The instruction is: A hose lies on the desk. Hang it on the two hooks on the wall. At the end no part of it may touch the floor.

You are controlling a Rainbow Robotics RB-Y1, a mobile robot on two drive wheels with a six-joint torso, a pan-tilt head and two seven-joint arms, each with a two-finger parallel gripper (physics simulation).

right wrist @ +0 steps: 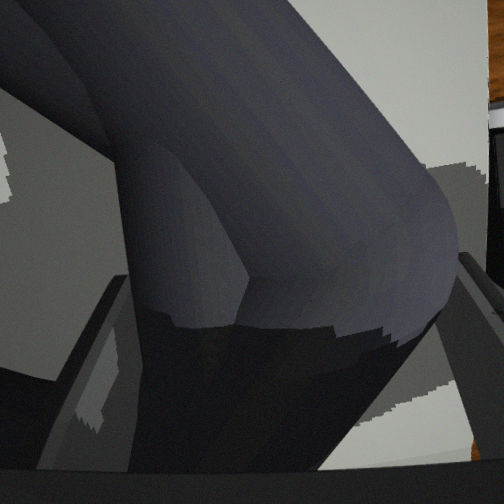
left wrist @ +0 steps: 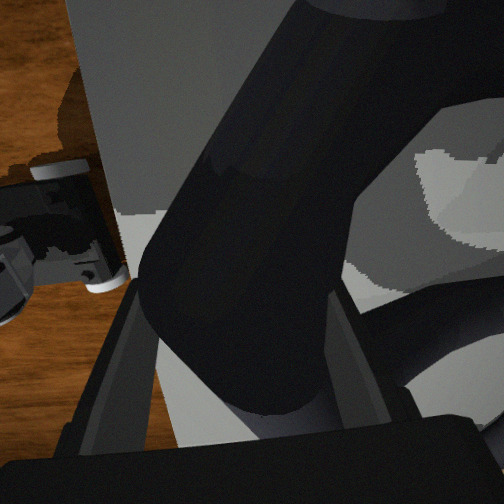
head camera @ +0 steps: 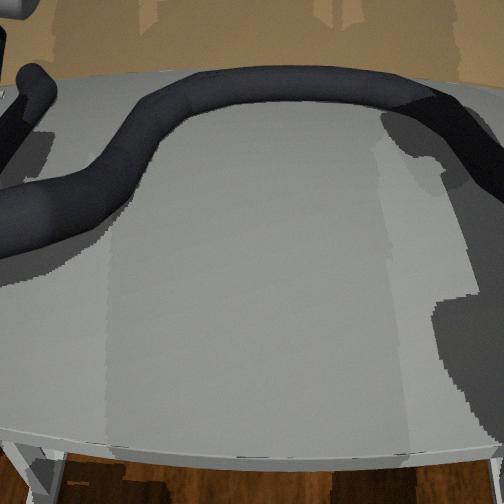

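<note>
The dark hose (head camera: pixel 280 85) curves in a long arch over the grey desk (head camera: pixel 260 280), running out of the head view at the left and right edges. A short dark rounded end (head camera: pixel 32 92) shows at the far left. Neither gripper's fingers show in the head view. In the left wrist view my left gripper (left wrist: pixel 240 355) is shut on a thick end of the hose (left wrist: pixel 260 240) above the desk's edge. In the right wrist view my right gripper (right wrist: pixel 280 360) is shut on a bend of the hose (right wrist: pixel 280 215). The wall hooks are not in view.
A tan wall (head camera: pixel 250 35) stands behind the desk. Wooden floor (head camera: pixel 250 485) shows below the front edge, with desk legs (head camera: pixel 35 470) at the corners. In the left wrist view a dark and grey robot part (left wrist: pixel 55 235) sits over the floor beside the desk.
</note>
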